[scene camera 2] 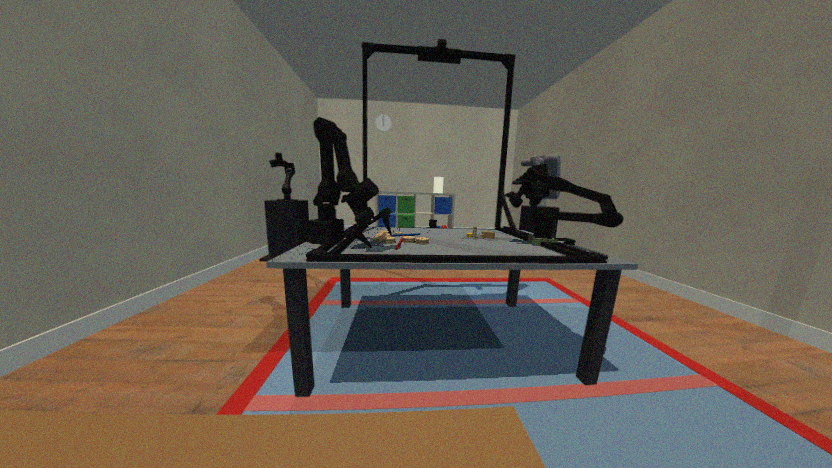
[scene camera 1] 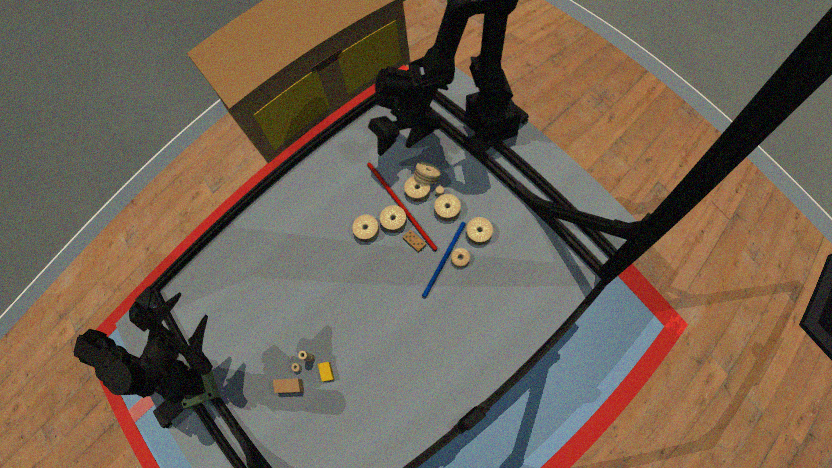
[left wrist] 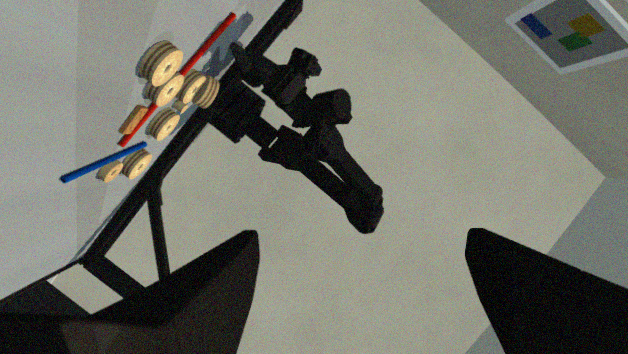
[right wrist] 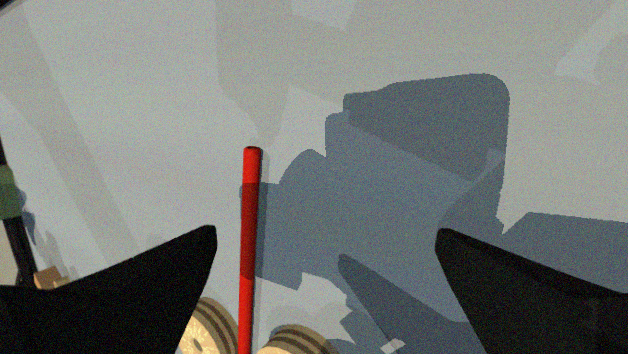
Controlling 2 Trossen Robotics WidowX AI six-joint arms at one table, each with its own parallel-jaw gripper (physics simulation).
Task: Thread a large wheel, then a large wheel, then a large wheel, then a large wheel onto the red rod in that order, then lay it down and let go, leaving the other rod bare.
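Places are measured from the left arm's base along level axes (x right, y back, z down), in centimetres.
Where they show: left gripper, between the fingertips: (scene camera 2: 508,189) (scene camera 1: 193,304) (left wrist: 362,243); right gripper, between the fingertips: (scene camera 2: 381,241) (scene camera 1: 393,150) (left wrist: 239,46) (right wrist: 328,237); left arm's base, origin of its link: (scene camera 2: 542,237) (scene camera 1: 191,383); right arm's base, origin of its link: (scene camera 2: 326,219) (scene camera 1: 493,103) (left wrist: 250,123).
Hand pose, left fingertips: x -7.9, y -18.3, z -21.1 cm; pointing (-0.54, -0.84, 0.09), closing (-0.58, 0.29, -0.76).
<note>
Things, the pixels of their centre, and the offset from my left fingertips.
- red rod, middle of its body: (right wrist: 245,332) (left wrist: 178,78) (scene camera 1: 400,203) dx -11.9, dy -44.8, dz +24.0 cm
- blue rod, middle of its body: (left wrist: 109,159) (scene camera 1: 444,258) dx +4.0, dy -47.9, dz +24.0 cm
- smaller wheel, middle of its body: (left wrist: 110,170) (scene camera 1: 460,257) dx +5.3, dy -51.0, dz +23.8 cm
- tiny round piece, middle of its body: (left wrist: 180,106) (scene camera 1: 439,191) dx -10.5, dy -54.0, dz +23.6 cm
- holed block, middle of its body: (left wrist: 133,119) (scene camera 1: 414,240) dx -2.6, dy -43.9, dz +24.1 cm
- orange-brown block, middle of its body: (scene camera 1: 288,386) (right wrist: 52,287) dx +16.2, dy -5.4, dz +23.0 cm
- yellow block, middle of its body: (scene camera 1: 326,371) dx +16.1, dy -14.7, dz +23.7 cm
The red rod (scene camera 1: 383,182) (left wrist: 209,42) (right wrist: 249,225) lies bare on the table. Two large wheels (scene camera 1: 357,228) (scene camera 1: 385,218) lie flat on its left in scene camera 1. Three more large wheels (scene camera 1: 409,189) (scene camera 1: 440,208) (scene camera 1: 472,231) lie flat on its right, and another wheel (scene camera 1: 427,174) rests tilted against or on the nearest. The blue rod (scene camera 1: 443,260) (left wrist: 102,162) lies bare. My right gripper (scene camera 1: 395,148) (right wrist: 328,237) is open and empty above the red rod's far end. My left gripper (scene camera 1: 192,306) is open and empty, raised near its own base.
A smaller wheel (scene camera 1: 454,259) lies beside the blue rod, a tiny round piece (scene camera 1: 439,189) among the large wheels, and a holed block (scene camera 1: 414,240) by the red rod. An orange-brown block (scene camera 1: 288,385), a yellow block (scene camera 1: 325,371) and small round pieces (scene camera 1: 295,367) lie nearer the left arm.
</note>
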